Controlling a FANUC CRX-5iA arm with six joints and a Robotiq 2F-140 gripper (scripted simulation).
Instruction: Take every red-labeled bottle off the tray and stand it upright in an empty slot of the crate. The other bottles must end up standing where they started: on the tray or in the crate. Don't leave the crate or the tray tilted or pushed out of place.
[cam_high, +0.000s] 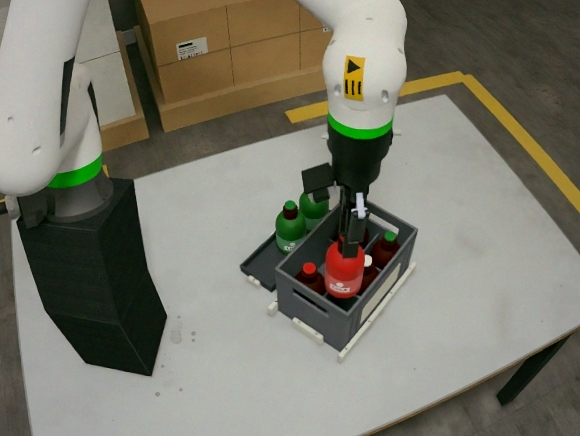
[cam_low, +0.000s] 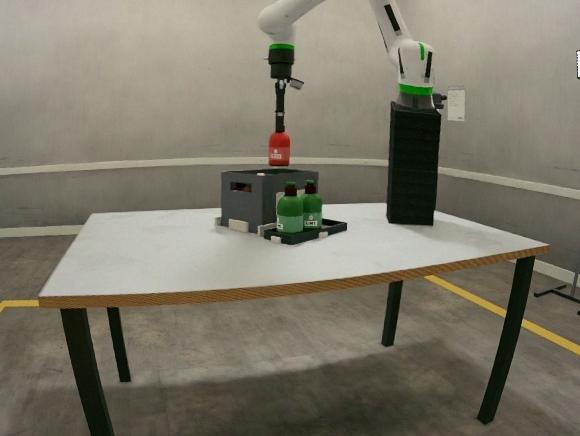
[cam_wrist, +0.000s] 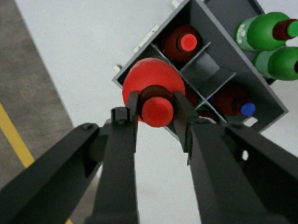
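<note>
Right now the red-labeled bottle is 8 cm below my hand. From my hand the other things lie so: dark tray 2 cm ahead, 25 cm to the left, 33 cm below; grey crate 6 cm ahead, 8 cm to the left, 26 cm below.
</note>
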